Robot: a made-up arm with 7 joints. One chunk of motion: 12 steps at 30 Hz.
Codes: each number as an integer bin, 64 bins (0 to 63) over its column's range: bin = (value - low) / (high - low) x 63, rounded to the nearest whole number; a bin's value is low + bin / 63 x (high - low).
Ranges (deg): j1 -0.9..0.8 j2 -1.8..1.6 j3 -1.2..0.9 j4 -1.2..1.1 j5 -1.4..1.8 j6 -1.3..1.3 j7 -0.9..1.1
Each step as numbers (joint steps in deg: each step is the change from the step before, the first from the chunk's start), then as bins.
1 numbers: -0.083 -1.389 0.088 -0.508 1.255 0.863 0.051
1 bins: 30 8 39 19 52 52 30
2 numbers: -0.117 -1.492 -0.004 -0.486 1.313 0.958 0.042
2 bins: 29 6 36 20 53 55 30
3 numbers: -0.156 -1.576 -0.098 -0.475 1.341 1.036 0.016
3 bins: 28 4 33 20 54 57 29
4 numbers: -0.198 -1.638 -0.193 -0.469 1.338 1.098 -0.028
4 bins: 26 3 30 20 54 58 27
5 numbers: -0.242 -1.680 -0.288 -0.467 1.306 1.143 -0.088
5 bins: 24 2 27 20 53 59 26
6 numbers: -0.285 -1.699 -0.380 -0.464 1.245 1.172 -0.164
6 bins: 23 2 25 20 52 60 23
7 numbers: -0.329 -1.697 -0.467 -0.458 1.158 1.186 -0.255
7 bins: 21 2 22 20 50 60 20
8 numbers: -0.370 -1.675 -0.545 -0.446 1.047 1.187 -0.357
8 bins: 20 2 20 21 48 60 17
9 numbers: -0.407 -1.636 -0.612 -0.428 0.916 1.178 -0.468
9 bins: 18 3 18 21 46 60 14
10 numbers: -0.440 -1.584 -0.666 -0.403 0.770 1.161 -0.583
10 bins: 17 4 16 22 43 60 10
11 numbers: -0.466 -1.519 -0.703 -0.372 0.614 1.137 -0.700
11 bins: 16 5 15 23 40 59 6
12 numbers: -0.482 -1.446 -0.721 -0.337 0.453 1.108 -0.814
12 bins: 15 7 14 24 36 58 3
